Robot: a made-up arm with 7 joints. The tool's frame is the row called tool. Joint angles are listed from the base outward. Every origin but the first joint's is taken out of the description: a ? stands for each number. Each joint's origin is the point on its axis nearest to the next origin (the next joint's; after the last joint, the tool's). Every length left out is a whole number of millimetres.
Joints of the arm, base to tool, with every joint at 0 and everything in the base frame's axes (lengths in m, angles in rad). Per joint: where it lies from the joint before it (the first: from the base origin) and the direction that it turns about. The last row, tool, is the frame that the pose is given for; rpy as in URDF.
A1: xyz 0 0 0.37 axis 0 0 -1
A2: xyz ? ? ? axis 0 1 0
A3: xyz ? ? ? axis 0 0 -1
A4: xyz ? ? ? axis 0 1 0
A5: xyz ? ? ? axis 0 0 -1
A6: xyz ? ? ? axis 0 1 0
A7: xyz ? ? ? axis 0 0 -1
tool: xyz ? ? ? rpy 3.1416 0 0
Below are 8 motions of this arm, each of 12 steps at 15 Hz.
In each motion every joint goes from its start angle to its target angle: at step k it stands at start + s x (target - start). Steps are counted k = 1, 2, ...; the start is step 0. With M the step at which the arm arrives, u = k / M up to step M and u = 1 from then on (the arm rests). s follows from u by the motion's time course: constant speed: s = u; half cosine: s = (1 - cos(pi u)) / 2; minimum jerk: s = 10 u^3 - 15 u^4 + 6 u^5.
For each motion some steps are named. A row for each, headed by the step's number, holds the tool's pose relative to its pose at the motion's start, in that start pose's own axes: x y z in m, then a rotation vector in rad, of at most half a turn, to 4 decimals.
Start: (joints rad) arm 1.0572 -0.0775 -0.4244 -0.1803 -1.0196 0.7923 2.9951
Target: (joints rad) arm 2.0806 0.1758 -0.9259 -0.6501 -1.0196 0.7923 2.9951
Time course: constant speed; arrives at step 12
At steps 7, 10, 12:
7: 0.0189 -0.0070 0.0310 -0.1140 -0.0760 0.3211
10: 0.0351 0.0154 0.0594 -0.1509 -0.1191 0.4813
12: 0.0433 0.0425 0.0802 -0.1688 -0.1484 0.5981

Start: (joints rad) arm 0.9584 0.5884 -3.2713 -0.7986 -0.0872 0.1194 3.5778
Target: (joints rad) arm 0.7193 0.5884 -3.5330 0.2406 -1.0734 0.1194 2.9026
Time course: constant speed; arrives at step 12
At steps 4, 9, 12:
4: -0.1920 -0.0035 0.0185 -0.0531 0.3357 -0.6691
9: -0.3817 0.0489 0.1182 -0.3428 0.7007 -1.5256
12: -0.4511 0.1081 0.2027 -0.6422 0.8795 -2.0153

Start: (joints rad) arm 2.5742 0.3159 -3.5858 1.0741 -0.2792 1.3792 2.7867
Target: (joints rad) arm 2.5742 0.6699 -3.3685 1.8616 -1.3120 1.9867 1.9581
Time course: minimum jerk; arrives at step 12
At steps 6, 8, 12:
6: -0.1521 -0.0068 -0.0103 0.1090 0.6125 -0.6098
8: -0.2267 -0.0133 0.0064 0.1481 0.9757 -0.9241
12: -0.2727 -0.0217 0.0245 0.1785 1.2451 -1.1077

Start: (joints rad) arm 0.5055 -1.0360 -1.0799 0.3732 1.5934 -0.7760 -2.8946
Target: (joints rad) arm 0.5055 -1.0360 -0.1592 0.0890 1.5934 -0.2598 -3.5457
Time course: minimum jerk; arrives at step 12
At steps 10, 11, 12:
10: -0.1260 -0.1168 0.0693 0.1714 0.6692 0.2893
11: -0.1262 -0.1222 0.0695 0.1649 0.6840 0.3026
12: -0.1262 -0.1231 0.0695 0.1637 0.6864 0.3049

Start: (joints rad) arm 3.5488 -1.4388 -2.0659 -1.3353 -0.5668 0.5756 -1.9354
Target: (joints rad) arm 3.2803 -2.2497 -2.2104 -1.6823 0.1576 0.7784 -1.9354
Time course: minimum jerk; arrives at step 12
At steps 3, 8, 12:
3: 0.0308 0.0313 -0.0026 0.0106 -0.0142 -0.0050
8: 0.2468 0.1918 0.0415 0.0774 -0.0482 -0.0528
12: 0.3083 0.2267 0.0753 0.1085 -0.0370 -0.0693

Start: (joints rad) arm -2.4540 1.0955 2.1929 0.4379 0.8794 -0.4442 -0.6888
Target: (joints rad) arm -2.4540 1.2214 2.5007 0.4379 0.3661 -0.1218 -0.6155
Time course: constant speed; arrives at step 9
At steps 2, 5, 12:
2: -0.0114 0.0056 -0.0028 0.0683 -0.0303 -0.0156
5: -0.0297 0.0125 -0.0051 0.1652 -0.0753 -0.0437
12: -0.0565 0.0180 -0.0052 0.2816 -0.1341 -0.0908

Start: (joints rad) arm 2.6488 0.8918 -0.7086 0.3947 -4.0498 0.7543 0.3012
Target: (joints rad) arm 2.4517 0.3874 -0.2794 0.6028 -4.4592 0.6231 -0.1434
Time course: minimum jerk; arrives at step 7
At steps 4, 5, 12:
4: 0.0289 0.2110 0.0962 0.1420 0.1359 -0.3728
5: 0.0588 0.2733 0.1319 0.1755 0.1743 -0.5128
12: 0.0835 0.3098 0.1548 0.1935 0.1964 -0.6074

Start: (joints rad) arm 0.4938 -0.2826 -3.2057 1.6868 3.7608 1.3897 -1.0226
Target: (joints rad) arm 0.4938 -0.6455 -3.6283 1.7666 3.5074 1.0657 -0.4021
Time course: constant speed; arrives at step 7
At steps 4, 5, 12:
4: -0.1689 -0.0361 0.0173 -0.2343 0.1399 -0.0144
5: -0.2105 -0.0373 0.0258 -0.2836 0.1940 -0.0215
12: -0.2905 -0.0301 0.0464 -0.3638 0.3208 -0.0414

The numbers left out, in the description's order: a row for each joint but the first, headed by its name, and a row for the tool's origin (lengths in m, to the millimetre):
A2: 0 -0.012 0
A3: 0 0 0.459
A4: 0 -0.018 0
A5: 0 0 0.387
A6: 0 0 0
A7: 0 0 0.147
tool: 0 0 0

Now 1 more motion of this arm.
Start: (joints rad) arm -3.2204 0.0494 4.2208 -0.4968 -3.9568 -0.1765 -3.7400
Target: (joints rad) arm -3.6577 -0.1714 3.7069 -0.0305 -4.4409 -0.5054 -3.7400
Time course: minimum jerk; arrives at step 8
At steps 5, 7, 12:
5: 0.1714 0.1817 0.0263 0.2801 -0.2489 -1.1258
7: 0.2672 0.1761 0.0413 0.3021 -0.3714 -1.5386
12: 0.2731 0.1744 0.0422 0.3021 -0.3794 -1.5642

